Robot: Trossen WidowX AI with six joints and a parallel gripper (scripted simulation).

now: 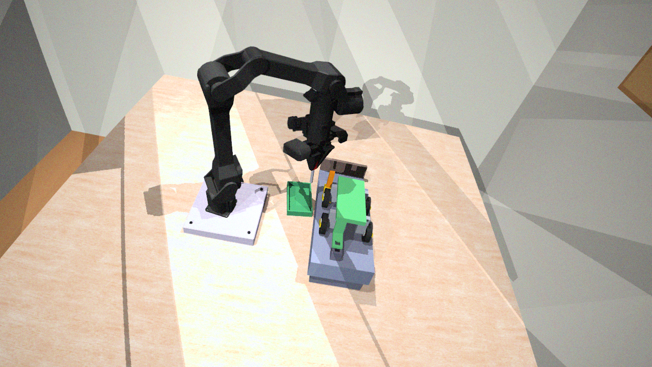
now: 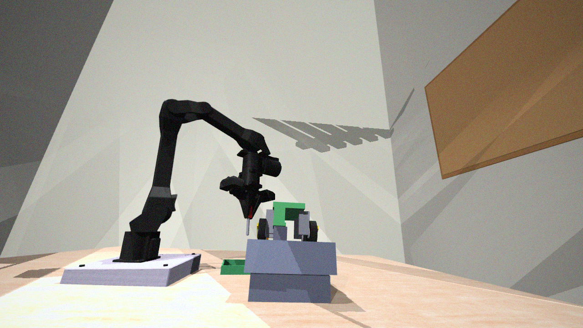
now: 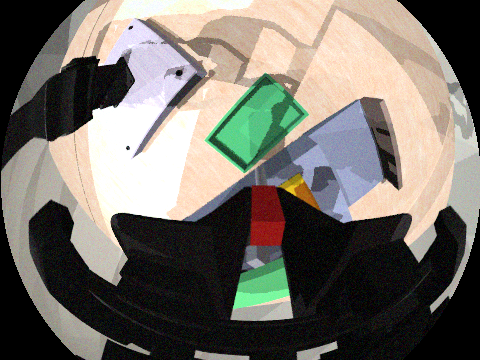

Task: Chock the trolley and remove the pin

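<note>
Now: gripper tip right at the red-headed stop pin. The rest, counted from my gripper tip: yellow chock (60 mm ahead, 50 mm below); then trolley (120 mm ahead, 90 mm to the right, 20 mm below); then green tray (20 mm behind, 140 mm below).
</note>
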